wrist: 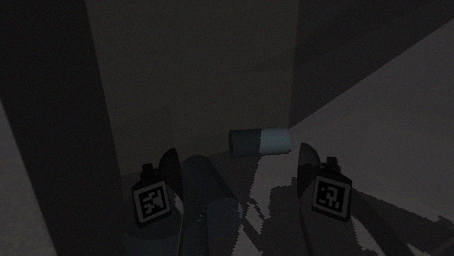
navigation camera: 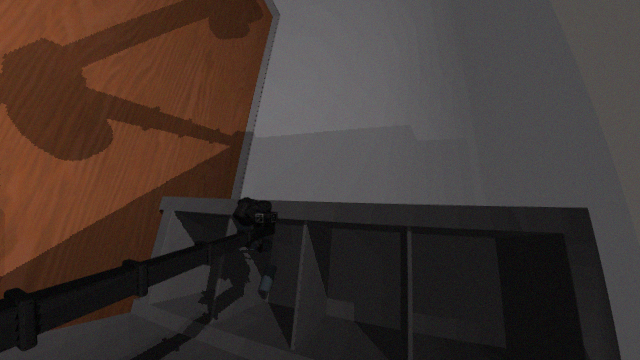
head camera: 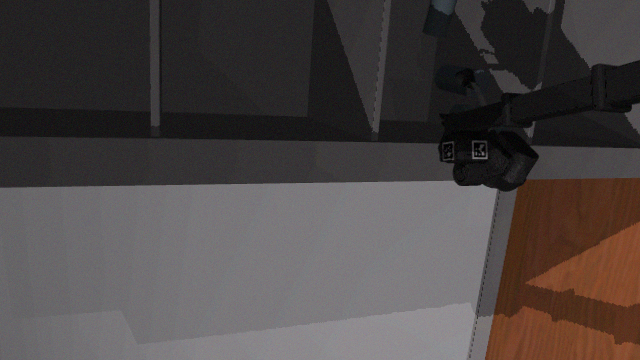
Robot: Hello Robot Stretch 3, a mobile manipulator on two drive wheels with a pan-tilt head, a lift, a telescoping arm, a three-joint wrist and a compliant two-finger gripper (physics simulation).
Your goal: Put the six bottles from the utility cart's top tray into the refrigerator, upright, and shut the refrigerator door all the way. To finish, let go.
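Places are measured from the robot's base along level axes (x ahead, y right, z down), in millimetres.
Where they show: gripper, fingertip midpoint: [wrist: 237,164] [navigation camera: 266,240] [head camera: 453,93].
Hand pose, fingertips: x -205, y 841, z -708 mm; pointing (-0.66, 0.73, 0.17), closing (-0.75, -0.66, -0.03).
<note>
Things, the pixels of their top centre, and the offset from my fingertips. Level surfaces: height alone.
- light blue bottle at its top centre: [wrist: 258,129] [head camera: 430,7] [navigation camera: 273,278] dx -300, dy +228, dz +108 mm
- dark blue bottle at its top centre: [wrist: 205,173] [head camera: 450,79] [navigation camera: 265,245] dx -76, dy +154, dz +108 mm
- wooden floor at its surface level: dz +709 mm
The refrigerator's dark grey frame [head camera: 200,161] [navigation camera: 425,212] surrounds open shelf compartments. Inside, a light blue bottle [head camera: 441,17] [navigation camera: 266,283] [wrist: 274,141] lies on its side in front of the gripper. A dark blue bottle [head camera: 448,79] [wrist: 202,175] is nearer, beside the left finger in the wrist view; shadow hides whether it stands upright. Another dark rounded shape shows at lower left in the wrist view, too dark to tell apart. My gripper [head camera: 456,99] [wrist: 237,164] is open, with its fingers inside the compartment and no bottle gripped. The utility cart does not show.
Shelf boards [head camera: 155,65] [navigation camera: 410,290] divide the refrigerator, and another board [head camera: 382,65] [navigation camera: 300,285] borders the bottles' compartment. My telescoping arm [head camera: 555,97] [navigation camera: 170,260] reaches across the opening. A large light grey panel [head camera: 250,250] [navigation camera: 350,90] and wooden floor [head camera: 575,250] [navigation camera: 165,100] lie outside.
</note>
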